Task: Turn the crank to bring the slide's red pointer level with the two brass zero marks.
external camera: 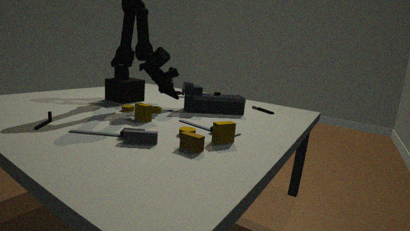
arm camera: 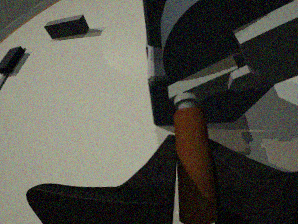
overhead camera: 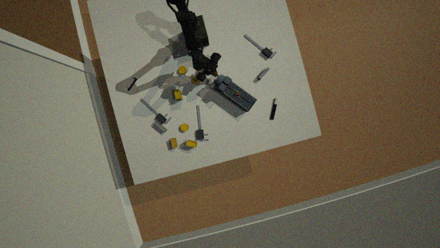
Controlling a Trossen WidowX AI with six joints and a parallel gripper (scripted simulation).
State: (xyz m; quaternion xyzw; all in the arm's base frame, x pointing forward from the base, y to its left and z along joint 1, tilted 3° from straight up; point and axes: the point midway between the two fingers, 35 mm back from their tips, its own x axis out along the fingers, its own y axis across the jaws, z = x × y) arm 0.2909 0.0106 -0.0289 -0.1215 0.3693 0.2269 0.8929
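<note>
Right now my gripper tip is 17 cm short of the slide, 7 cm to the right of it and 4 cm below it. Also, from my gripper tip: black l-shaped key: 20 cm behind, 51 cm to the right, 3 cm below; black bar: 33 cm ahead, 27 cm to the left, 4 cm below; brown crank handle: 2 cm behind, 1 cm to the right, 3 cm above.
</note>
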